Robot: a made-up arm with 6 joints.
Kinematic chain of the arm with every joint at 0, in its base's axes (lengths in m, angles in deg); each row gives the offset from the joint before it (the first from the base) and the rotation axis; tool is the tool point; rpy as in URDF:
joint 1: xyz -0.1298 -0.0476 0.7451 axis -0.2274 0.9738 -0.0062
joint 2: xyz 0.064 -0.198 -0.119 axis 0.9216 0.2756 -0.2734
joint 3: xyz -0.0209 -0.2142 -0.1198 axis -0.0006 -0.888 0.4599
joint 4: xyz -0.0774 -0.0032 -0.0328 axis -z
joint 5: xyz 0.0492 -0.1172 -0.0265 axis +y
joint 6: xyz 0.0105 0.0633 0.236 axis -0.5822 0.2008 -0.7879
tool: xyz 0.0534 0.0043 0.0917 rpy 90 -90 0
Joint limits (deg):
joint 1: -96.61..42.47
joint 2: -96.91..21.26
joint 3: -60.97..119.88
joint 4: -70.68..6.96
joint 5: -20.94..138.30
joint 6: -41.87..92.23
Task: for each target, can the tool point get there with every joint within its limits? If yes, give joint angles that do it. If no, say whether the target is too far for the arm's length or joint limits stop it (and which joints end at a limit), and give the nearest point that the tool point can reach.
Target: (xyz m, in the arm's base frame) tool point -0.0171 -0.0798 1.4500
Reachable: no: joint limits stop it (at a limit: joint 2, joint 4, joint 5, joint 6) | nearest point -0.0271 -0.2346 1.1420 | short by 0.345 m
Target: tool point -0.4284 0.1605 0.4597
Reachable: no: joint limits stop it (at a limit: joint 2, joint 3, joint 4) | nearest point -0.3220 -0.0743 0.5198 | short by 0.265 m
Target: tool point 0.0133 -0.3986 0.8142
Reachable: yes | joints -77.60 7.88 4.33 -34.31 16.40 72.54
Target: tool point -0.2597 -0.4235 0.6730
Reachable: yes | joints -52.93 -57.22 63.42 -9.79 -1.55 48.63
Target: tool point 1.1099 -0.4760 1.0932
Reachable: no: too far | nearest point 0.5745 -0.3582 0.8777 | short by 0.589 m
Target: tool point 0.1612 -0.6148 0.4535
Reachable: yes | joints 31.90 -57.75 4.88 -12.78 124.92 2.20
